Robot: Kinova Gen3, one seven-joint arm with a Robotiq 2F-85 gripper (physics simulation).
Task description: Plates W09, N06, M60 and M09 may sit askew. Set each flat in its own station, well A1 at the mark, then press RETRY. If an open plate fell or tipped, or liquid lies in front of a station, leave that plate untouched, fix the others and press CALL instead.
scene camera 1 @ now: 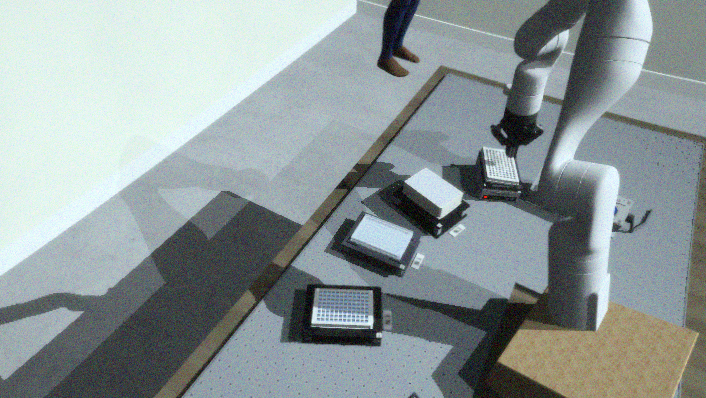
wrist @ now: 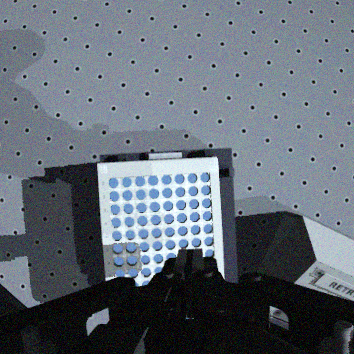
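The far plate (scene camera 1: 500,166) (wrist: 160,220), white with blue wells, lies on its dark station (scene camera 1: 501,194) (wrist: 227,200), which shows a red light. My gripper (scene camera 1: 511,151) (wrist: 191,264) is shut and empty, its tips over this plate; whether they touch it is unclear. A tall white plate (scene camera 1: 432,192) sits on the second station (scene camera 1: 439,229). A pale, flat-topped plate (scene camera 1: 382,236) sits on the third station (scene camera 1: 370,258). The nearest plate (scene camera 1: 342,306), with open wells, sits on a black station (scene camera 1: 342,337). Plate names are unreadable. The panel's RETRY label (wrist: 341,287) shows at right in the wrist view.
White label cards (scene camera 1: 457,230) (scene camera 1: 417,260) (scene camera 1: 387,320) lie beside three stations. The control panel (scene camera 1: 623,209) is partly behind the arm. The arm's base stands on a brown block (scene camera 1: 600,357). A person's legs (scene camera 1: 397,30) show beyond the table's wooden edge (scene camera 1: 320,220).
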